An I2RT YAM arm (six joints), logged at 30 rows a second.
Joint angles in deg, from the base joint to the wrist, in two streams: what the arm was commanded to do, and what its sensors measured. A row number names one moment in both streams.
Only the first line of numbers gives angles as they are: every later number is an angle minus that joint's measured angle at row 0.
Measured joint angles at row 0:
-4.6, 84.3, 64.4, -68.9, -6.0, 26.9
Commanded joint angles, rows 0 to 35:
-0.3, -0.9, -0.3, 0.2, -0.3, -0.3
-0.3, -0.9, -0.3, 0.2, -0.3, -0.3
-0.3, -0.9, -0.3, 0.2, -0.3, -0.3
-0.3, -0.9, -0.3, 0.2, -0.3, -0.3
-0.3, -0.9, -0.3, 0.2, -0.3, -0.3
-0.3, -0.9, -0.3, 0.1, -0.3, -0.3
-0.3, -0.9, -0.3, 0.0, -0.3, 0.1
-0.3, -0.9, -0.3, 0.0, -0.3, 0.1
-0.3, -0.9, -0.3, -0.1, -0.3, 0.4
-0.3, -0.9, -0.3, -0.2, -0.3, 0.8
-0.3, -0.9, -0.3, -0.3, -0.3, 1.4
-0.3, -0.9, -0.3, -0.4, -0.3, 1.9
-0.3, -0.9, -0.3, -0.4, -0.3, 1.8
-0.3, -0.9, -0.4, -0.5, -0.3, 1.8
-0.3, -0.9, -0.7, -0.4, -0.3, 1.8
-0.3, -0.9, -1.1, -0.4, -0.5, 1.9
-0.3, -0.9, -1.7, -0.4, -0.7, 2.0
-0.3, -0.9, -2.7, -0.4, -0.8, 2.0
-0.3, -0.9, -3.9, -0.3, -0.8, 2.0
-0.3, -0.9, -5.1, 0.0, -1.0, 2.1
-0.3, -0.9, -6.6, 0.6, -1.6, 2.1
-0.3, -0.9, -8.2, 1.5, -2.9, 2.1
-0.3, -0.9, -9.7, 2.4, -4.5, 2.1
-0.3, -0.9, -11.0, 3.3, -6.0, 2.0
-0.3, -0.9, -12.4, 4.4, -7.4, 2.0
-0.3, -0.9, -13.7, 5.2, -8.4, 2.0
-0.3, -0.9, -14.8, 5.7, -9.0, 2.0
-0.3, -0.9, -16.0, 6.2, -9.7, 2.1
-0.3, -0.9, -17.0, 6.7, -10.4, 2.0
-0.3, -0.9, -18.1, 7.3, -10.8, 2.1
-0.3, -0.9, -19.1, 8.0, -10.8, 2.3
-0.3, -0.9, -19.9, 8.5, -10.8, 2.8
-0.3, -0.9, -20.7, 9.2, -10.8, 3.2
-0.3, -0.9, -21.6, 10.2, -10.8, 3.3
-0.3, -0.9, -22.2, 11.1, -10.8, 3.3
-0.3, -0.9, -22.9, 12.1, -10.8, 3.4
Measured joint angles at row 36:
0.0, 0.0, -21.3, 10.7, -9.6, 2.5
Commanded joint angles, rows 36 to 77:
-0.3, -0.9, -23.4, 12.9, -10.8, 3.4
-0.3, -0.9, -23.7, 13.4, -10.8, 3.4
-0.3, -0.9, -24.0, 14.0, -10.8, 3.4
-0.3, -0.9, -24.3, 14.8, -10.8, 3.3
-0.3, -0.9, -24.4, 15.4, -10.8, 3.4
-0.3, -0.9, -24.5, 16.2, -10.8, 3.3
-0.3, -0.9, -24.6, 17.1, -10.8, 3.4
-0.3, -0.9, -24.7, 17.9, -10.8, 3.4
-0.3, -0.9, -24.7, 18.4, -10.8, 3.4
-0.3, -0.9, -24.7, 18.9, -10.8, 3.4
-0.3, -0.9, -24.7, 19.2, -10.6, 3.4
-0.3, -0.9, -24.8, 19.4, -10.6, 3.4
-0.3, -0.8, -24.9, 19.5, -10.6, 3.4
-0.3, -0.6, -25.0, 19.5, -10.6, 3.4
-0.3, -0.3, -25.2, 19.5, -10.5, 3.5
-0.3, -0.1, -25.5, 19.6, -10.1, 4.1
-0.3, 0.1, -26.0, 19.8, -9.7, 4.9
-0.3, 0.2, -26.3, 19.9, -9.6, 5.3
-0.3, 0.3, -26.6, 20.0, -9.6, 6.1
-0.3, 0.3, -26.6, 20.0, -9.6, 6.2
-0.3, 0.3, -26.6, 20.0, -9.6, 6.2
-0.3, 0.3, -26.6, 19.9, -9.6, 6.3
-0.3, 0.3, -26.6, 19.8, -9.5, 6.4
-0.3, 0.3, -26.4, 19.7, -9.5, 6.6
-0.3, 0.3, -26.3, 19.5, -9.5, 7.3
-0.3, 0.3, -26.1, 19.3, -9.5, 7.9
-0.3, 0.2, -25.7, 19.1, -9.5, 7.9
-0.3, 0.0, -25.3, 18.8, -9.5, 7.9
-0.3, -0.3, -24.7, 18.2, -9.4, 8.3
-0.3, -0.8, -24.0, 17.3, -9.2, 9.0
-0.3, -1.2, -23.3, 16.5, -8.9, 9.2
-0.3, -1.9, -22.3, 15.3, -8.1, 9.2
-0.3, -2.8, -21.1, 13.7, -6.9, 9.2
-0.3, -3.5, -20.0, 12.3, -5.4, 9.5
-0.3, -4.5, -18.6, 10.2, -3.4, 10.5
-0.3, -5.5, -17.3, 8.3, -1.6, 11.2
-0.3, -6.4, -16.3, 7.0, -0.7, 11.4
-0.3, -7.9, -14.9, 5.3, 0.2, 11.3
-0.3, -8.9, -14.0, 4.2, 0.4, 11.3
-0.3, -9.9, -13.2, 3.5, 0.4, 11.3
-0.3, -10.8, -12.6, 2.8, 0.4, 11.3
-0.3, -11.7, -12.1, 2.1, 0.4, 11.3
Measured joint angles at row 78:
0.0, -8.4, -15.0, 3.3, -2.6, 10.4
